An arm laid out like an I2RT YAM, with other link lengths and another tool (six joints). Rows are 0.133 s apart.
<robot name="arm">
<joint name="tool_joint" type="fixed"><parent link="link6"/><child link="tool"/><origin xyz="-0.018 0.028 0.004" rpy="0 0.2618 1.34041"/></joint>
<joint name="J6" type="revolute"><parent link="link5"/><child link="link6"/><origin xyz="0.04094 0 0.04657" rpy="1.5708 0 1.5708"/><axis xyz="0 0 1"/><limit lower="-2.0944" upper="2.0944"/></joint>
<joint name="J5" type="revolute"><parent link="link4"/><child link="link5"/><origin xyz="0.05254 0.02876 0.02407" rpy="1.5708 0 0"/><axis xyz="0 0 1"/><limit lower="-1.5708" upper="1.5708"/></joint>
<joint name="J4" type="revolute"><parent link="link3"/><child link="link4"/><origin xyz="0.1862 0.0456 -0.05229"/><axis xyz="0 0 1"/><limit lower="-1.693" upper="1.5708"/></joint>
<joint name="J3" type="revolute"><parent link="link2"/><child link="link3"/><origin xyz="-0.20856 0 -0.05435" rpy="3.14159 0 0"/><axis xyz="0 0 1"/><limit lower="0" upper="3.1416"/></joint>
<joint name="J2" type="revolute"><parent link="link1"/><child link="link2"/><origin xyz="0.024 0.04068 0.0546" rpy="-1.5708 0 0"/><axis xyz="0 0 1"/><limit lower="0" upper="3.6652"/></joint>
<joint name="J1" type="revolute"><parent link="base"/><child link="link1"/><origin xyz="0 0 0.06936"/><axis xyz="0 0 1"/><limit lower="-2.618" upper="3.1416"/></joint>
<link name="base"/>
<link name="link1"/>
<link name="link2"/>
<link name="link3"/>
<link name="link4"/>
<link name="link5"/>
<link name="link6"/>
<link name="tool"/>
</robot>
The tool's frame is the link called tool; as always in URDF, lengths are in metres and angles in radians.
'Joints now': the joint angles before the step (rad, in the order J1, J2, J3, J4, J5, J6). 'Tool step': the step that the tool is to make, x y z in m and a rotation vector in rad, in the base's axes. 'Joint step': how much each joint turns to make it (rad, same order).
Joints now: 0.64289, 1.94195, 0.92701, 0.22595, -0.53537, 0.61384
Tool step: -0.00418, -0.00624, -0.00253, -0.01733, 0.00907, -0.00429
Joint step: -0.00883, -0.01628, -0.03578, -0.00354, 0.00295, -0.01067
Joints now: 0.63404, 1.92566, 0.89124, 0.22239, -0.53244, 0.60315
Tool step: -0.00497, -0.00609, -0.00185, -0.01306, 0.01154, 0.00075
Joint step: -0.00758, -0.01864, -0.03648, -0.00430, -0.00292, -0.01006
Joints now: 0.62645, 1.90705, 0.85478, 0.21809, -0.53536, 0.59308
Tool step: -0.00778, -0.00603, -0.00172, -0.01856, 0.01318, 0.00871
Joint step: -0.00075, -0.02494, -0.04247, -0.01111, -0.00076, -0.01388
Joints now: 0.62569, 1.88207, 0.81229, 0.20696, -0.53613, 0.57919
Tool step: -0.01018, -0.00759, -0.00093, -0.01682, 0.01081, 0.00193
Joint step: -0.00002, -0.04094, -0.06040, -0.00281, 0.00435, -0.00718
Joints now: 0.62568, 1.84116, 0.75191, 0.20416, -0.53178, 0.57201
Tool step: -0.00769, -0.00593, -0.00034, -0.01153, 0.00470, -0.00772
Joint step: -0.00043, -0.03645, -0.04985, 0.00372, 0.00971, 0.00175
